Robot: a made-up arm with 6 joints.
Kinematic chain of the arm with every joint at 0, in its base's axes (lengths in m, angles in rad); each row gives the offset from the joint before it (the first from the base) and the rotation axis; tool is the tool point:
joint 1: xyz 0 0 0.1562 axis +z
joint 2: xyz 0 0.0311 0 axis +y
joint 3: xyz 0 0 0.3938 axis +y
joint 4: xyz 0 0 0.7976 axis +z
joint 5: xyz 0 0 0 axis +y
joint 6: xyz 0 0 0.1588 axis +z
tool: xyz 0 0 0
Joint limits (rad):
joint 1: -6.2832..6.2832
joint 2: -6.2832..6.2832
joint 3: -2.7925..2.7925
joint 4: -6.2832..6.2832
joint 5: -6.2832..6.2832
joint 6: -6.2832..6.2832
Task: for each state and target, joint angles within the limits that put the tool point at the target. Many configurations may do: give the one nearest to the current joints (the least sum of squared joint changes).
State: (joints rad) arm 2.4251 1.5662 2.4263 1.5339 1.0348 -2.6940
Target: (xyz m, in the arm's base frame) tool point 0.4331 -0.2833 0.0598
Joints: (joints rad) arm 2.9055 1.9260 2.7925 1.3287 1.1888 -2.6940
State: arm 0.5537 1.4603 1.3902 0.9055 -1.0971 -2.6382
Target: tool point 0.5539 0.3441 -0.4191
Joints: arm 0.7057 1.0460 1.8284 0.9640 -1.3944 -2.6382
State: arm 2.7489 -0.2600 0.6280 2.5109 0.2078 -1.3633
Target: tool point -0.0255 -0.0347 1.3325
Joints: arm 2.7611 -0.8198 1.1531 2.5167 0.1142 -1.3633
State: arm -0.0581 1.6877 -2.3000 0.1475 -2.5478 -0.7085
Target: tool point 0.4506 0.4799 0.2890
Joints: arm 0.7766 2.5957 -1.7384 0.0784 -2.7651 -0.7085
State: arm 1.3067 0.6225 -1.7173 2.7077 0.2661 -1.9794
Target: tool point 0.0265 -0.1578 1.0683
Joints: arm 1.9382 1.2672 -1.8559 2.7157 0.0130 -1.9794
